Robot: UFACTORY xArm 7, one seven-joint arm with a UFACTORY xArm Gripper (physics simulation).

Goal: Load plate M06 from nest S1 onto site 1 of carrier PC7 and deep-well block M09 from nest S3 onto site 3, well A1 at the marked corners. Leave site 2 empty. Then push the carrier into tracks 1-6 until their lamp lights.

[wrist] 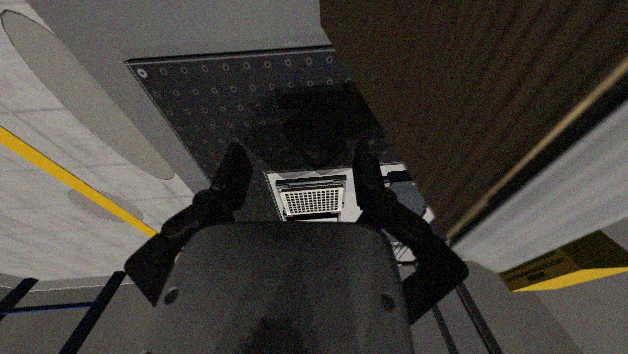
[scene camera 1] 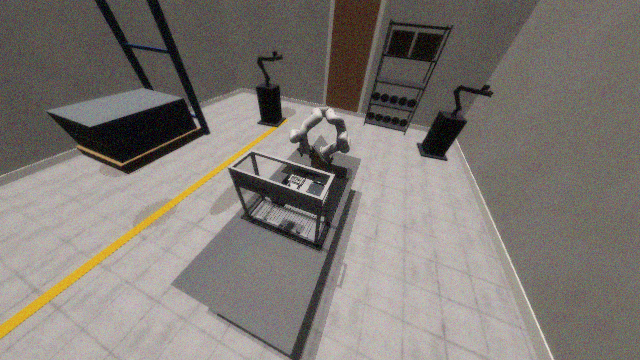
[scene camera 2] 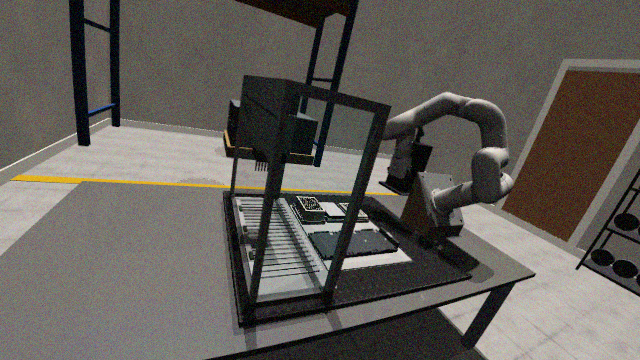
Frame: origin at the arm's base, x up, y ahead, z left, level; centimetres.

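Seen in the pictures: gripper, fingertip midpoint: (wrist: 300,154) (scene camera 1: 306,157) (scene camera 2: 396,188); arm's base at its link origin: (scene camera 1: 323,152) (scene camera 2: 439,201).
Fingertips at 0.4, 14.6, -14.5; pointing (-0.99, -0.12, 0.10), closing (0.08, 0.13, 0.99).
Observation:
Pixels of each thing's top centre, then the offset from my fingertips to it, as dx, dy, dz. Level surfaces: height alone.
- low white-topped plate with a well grid, top centre: (wrist: 312,202) (scene camera 2: 352,209) (scene camera 1: 296,179) -11.2, +21.7, -2.5
- plain white-topped item at its top centre: (wrist: 313,227) (scene camera 2: 331,208) -11.2, +32.3, -4.4
- blue-grey carrier at its top centre: (wrist: 398,223) (scene camera 2: 356,237) (scene camera 1: 312,193) -10.9, +35.6, +17.0
- dark perforated board at its surface level: dx -13.8
A low white-topped plate with a well grid (scene camera 2: 362,216) (wrist: 312,200) sits in the nest nearest the arm base. A taller, dark-sided block (scene camera 2: 312,216) sits in the farthest nest, with a plain white-topped item (scene camera 2: 333,210) between them. Labels are not legible. The blue-grey carrier (scene camera 1: 316,188) (scene camera 2: 352,243) (wrist: 407,194) lies flat beside the nests, outside the tracks; no labware shows on it. My gripper (wrist: 300,154) is open and empty, above the dark board on the arm-base side of the low plate. It is hard to make out in the scene views. No lit lamp can be made out.
A framed enclosure (scene camera 1: 280,187) (scene camera 2: 372,150) stands over the tracks (scene camera 2: 295,240). The arm's wedge mount (scene camera 2: 420,200) (wrist: 475,110) stands close beside the gripper. The nests' deck lies on a dark perforated board (wrist: 200,100).

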